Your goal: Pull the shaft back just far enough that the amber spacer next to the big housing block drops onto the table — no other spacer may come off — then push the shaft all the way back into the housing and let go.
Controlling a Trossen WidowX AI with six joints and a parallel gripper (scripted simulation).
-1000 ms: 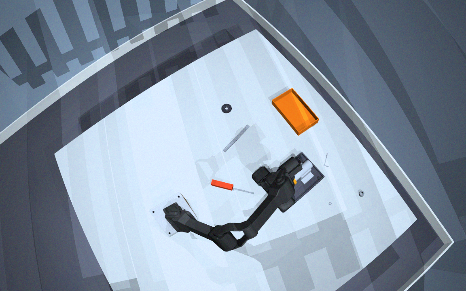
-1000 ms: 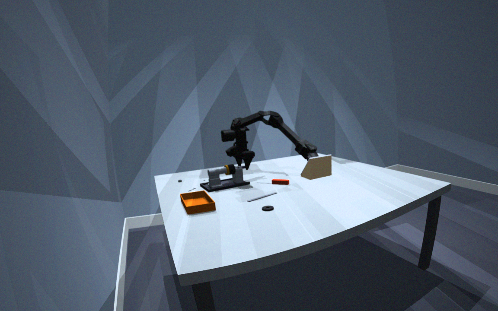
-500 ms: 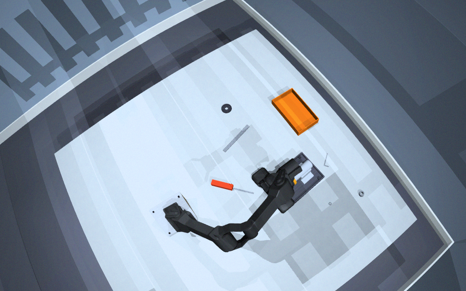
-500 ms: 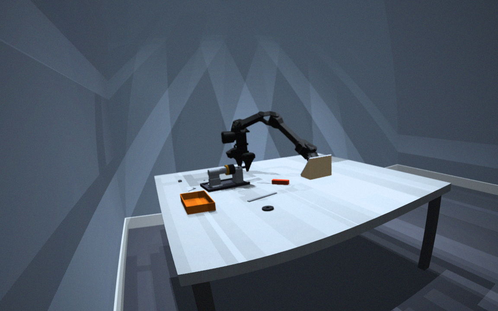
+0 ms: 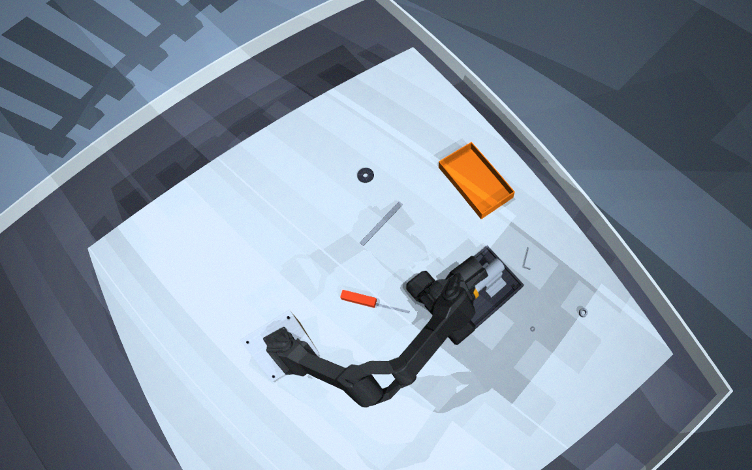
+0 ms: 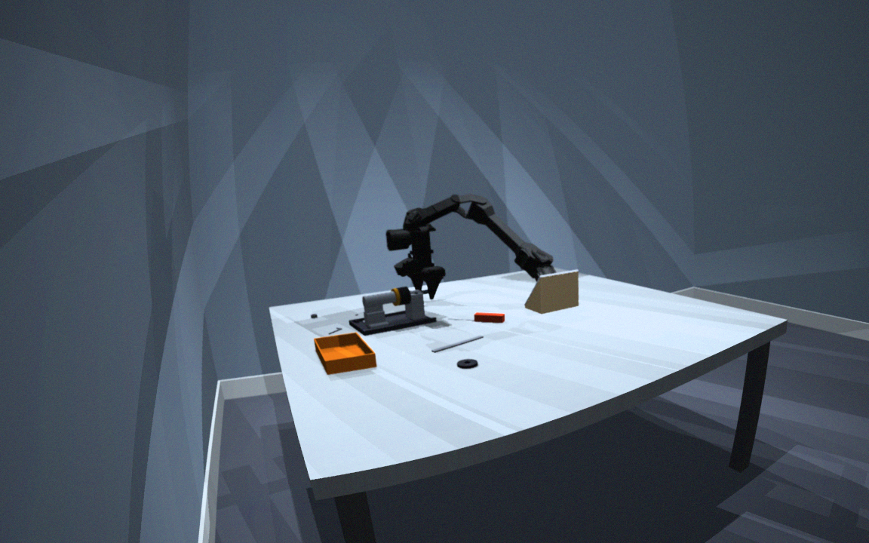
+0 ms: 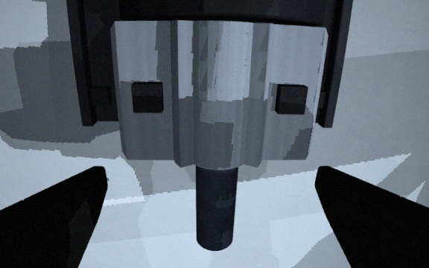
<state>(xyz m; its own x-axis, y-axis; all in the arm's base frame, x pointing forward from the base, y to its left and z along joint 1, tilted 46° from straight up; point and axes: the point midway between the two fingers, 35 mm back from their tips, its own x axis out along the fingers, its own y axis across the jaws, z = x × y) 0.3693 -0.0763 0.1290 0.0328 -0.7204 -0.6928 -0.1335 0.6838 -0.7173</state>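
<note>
Now: the dark shaft 80 mm ahead of my gripper tip, 10 mm to the left of it and 20 mm above it. Also, from my gripper tip: allen key: 290 mm ahead, 10 mm to the left, 60 mm below; then amber spacer: 100 mm ahead, 10 mm to the left, 20 mm above; then grey strip: 20 mm ahead, 320 mm to the left, 60 mm below.
</note>
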